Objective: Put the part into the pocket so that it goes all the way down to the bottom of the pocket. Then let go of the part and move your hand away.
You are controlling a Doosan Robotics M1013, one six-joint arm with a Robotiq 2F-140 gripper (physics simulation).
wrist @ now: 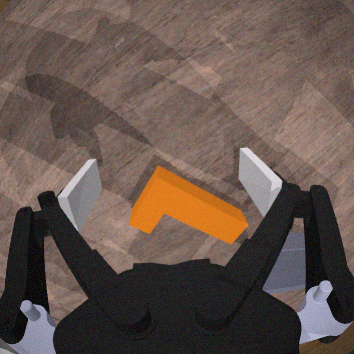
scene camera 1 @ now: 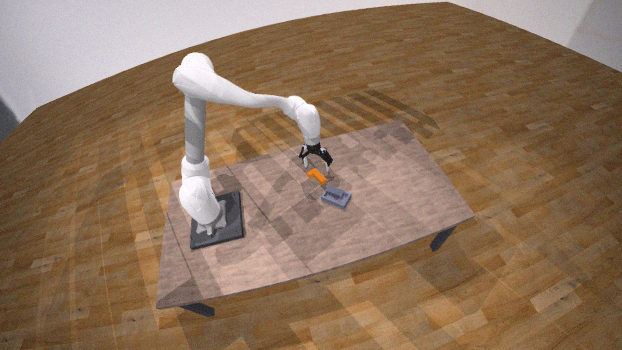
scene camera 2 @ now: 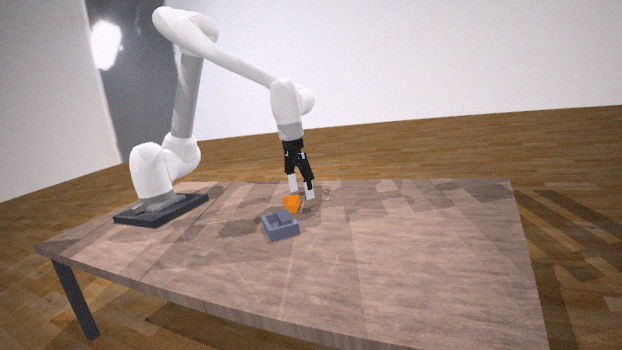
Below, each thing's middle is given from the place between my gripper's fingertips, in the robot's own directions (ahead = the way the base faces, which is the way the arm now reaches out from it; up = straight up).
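Labels:
The grey pocket block [scene camera 2: 278, 225] is 23 cm to the right of my hand, 4 cm ahead of it and 1 cm below it. As for the orange L-shaped part [wrist: 165, 192], that's 1 cm below my hand, 2 cm behind it and 6 cm to the right of it.

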